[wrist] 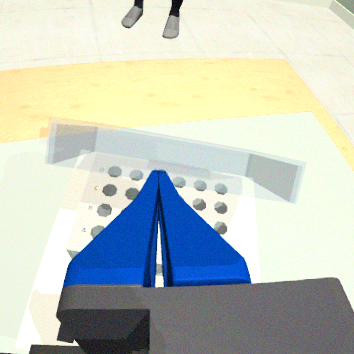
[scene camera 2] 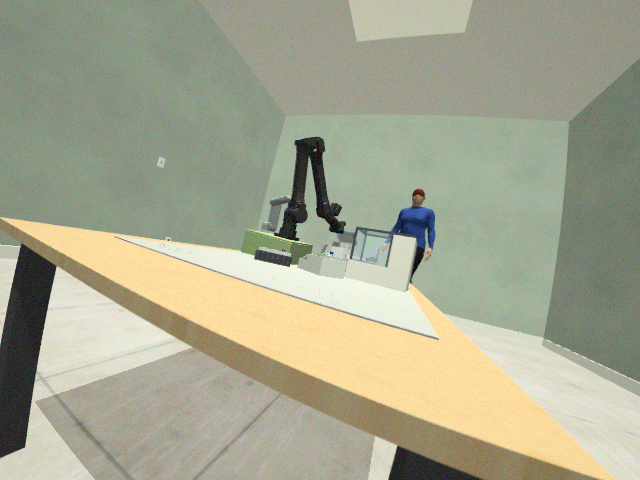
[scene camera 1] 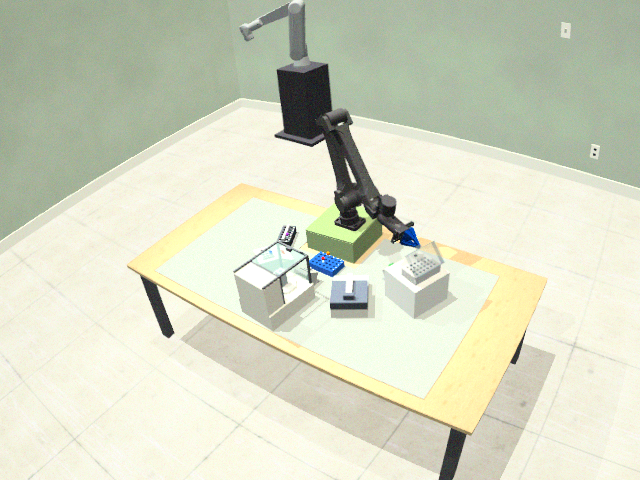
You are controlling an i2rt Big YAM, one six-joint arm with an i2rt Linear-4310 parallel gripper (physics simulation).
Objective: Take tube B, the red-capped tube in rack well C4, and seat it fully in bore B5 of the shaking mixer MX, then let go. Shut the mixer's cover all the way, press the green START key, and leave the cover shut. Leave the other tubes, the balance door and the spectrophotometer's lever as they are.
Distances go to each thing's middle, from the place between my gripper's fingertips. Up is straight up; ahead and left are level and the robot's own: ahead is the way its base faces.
Labels:
Right now my hand is 4 cm to the right of the mixer cover (wrist: 92,146), 3 cm above it and 2 cm short of it. From my hand the other things lie so: glass-walled white box (scene camera 1: 275,284) (43 cm to the right, 35 cm ahead, 13 cm below).

